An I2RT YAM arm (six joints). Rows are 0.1 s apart.
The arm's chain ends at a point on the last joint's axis. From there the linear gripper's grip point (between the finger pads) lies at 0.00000 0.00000 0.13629 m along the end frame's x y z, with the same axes.
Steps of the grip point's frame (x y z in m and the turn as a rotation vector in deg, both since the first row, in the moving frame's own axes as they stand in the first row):
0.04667 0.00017 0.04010 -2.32 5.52 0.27
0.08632 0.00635 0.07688 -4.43 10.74 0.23
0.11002 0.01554 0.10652 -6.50 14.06 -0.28
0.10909 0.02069 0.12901 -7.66 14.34 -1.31
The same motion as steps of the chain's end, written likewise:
0.03358 -0.00537 0.04084 -2.32 5.52 0.27
0.06097 -0.00417 0.07967 -4.43 10.74 0.23
0.07694 0.00035 0.11147 -6.50 14.06 -0.28
0.07523 0.00310 0.13446 -7.66 14.34 -1.31

